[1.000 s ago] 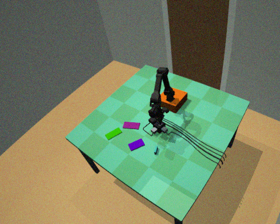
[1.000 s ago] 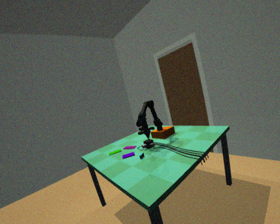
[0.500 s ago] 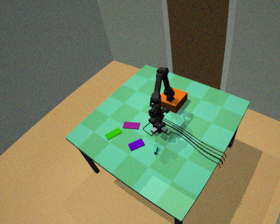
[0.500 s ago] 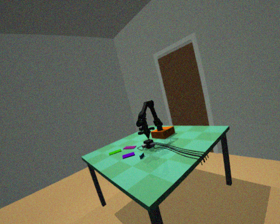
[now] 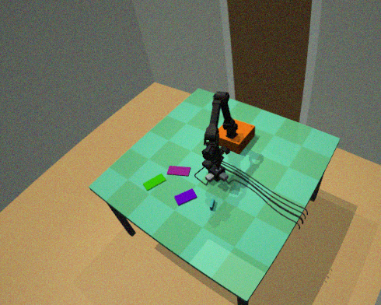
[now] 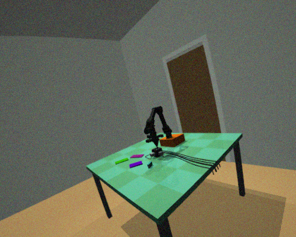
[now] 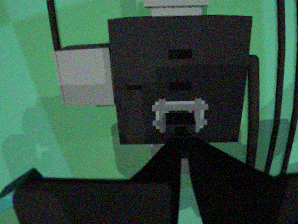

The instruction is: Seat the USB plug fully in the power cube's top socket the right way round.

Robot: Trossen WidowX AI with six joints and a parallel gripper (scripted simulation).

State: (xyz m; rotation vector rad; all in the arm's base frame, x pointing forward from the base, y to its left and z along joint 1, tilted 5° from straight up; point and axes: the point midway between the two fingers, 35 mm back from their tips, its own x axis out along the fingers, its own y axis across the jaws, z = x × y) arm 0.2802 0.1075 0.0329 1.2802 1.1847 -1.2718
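Right now the USB plug is 2 cm below my gripper tip. The rest, counted from my gripper tip: small teal piece (19 cm ahead, 10 cm to the left, 9 cm below); then magenta piece (12 cm ahead, 25 cm to the right, 10 cm below); then green block (29 cm ahead, 32 cm to the right, 10 cm below).
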